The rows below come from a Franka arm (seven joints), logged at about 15 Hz.
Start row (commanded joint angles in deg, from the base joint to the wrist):
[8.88 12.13 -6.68 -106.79 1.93 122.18 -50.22]
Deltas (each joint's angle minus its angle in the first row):
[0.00 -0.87 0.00 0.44 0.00 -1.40 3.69]
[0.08 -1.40 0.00 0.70 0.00 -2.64 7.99]
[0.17 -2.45 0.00 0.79 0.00 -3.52 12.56]
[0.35 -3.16 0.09 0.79 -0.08 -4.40 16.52]
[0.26 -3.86 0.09 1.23 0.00 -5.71 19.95]
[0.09 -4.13 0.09 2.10 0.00 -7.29 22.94]
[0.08 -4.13 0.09 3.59 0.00 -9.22 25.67]
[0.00 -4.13 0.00 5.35 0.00 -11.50 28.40]
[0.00 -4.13 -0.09 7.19 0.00 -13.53 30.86]
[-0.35 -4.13 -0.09 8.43 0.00 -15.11 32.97]
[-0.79 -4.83 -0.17 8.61 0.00 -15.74 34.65]
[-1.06 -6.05 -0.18 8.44 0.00 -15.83 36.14]
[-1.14 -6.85 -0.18 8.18 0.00 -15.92 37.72]
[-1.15 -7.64 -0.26 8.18 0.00 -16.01 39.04]
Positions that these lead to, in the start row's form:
[8.88 11.26 -6.68 -106.35 1.93 120.78 -46.53]
[8.96 10.73 -6.68 -106.09 1.93 119.54 -42.23]
[9.05 9.68 -6.68 -106.00 1.93 118.66 -37.66]
[9.23 8.97 -6.59 -106.00 1.85 117.78 -33.70]
[9.14 8.27 -6.59 -105.56 1.93 116.47 -30.27]
[8.97 8.00 -6.59 -104.69 1.93 114.89 -27.28]
[8.96 8.00 -6.59 -103.20 1.93 112.96 -24.55]
[8.88 8.00 -6.68 -101.44 1.93 110.68 -21.82]
[8.88 8.00 -6.77 -99.60 1.93 108.65 -19.36]
[8.53 8.00 -6.77 -98.36 1.93 107.07 -17.25]
[8.09 7.30 -6.85 -98.18 1.93 106.44 -15.57]
[7.82 6.08 -6.86 -98.35 1.93 106.35 -14.08]
[7.74 5.28 -6.86 -98.61 1.93 106.26 -12.50]
[7.73 4.49 -6.94 -98.61 1.93 106.17 -11.18]

